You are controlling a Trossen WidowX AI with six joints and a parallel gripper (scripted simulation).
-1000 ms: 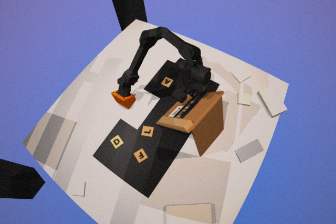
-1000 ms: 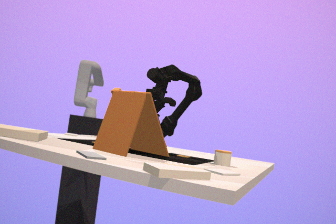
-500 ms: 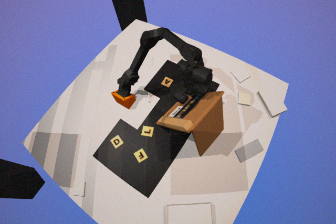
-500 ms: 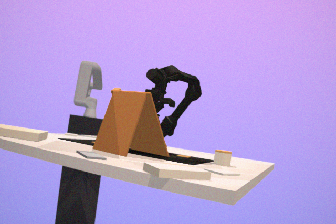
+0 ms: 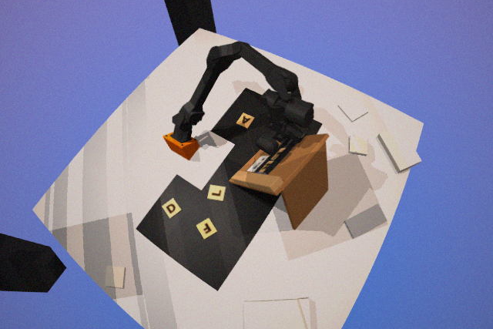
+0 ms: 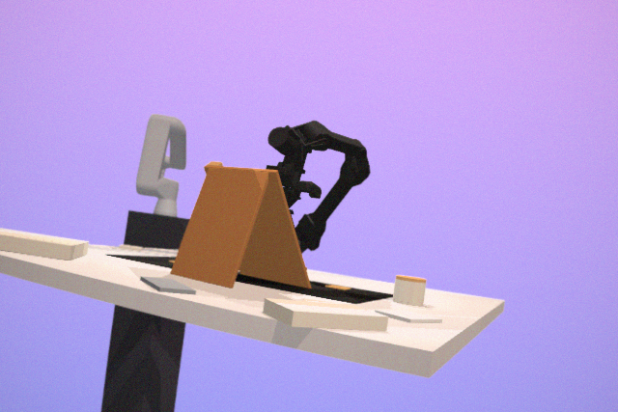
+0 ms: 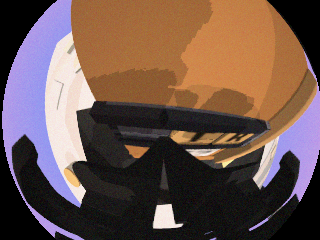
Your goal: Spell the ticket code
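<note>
My gripper tip is 6 cm past the white ticket, 7 cm to the left of it and 8 cm above it. From my gripper tip the other things lie so: grey slab (38 cm ahead, 2 cm to the right, 17 cm below).
</note>
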